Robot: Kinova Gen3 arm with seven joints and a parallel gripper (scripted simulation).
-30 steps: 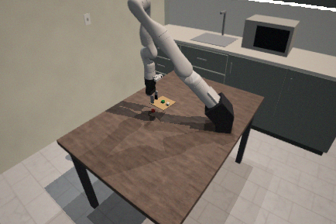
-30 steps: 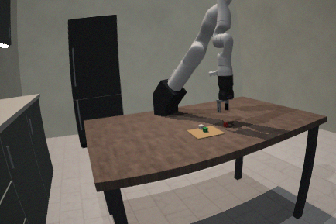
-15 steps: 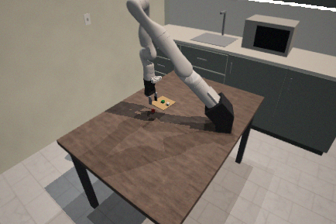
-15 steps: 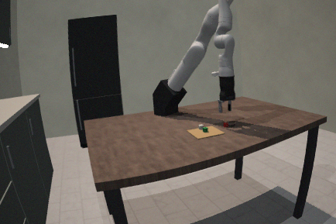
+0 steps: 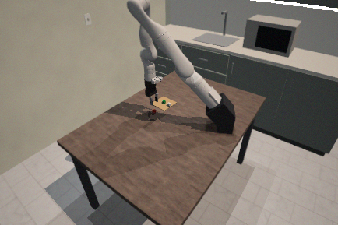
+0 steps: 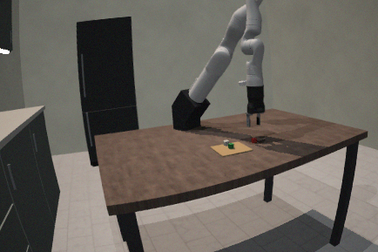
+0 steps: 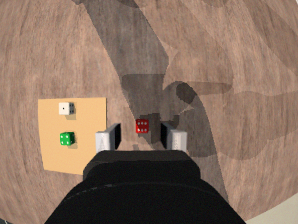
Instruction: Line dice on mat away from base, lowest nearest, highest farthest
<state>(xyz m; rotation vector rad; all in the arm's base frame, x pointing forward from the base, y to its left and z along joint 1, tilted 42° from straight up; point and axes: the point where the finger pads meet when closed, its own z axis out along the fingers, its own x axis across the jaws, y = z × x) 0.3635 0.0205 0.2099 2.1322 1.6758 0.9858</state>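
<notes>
Right now the red die is 90 mm below my hand. From my hand the other things lie so: green die: 10 mm ahead, 130 mm to the right, 80 mm below; white die: 40 mm behind, 120 mm to the right, 80 mm below; tan mat: 10 mm ahead, 130 mm to the right, 90 mm below.
</notes>
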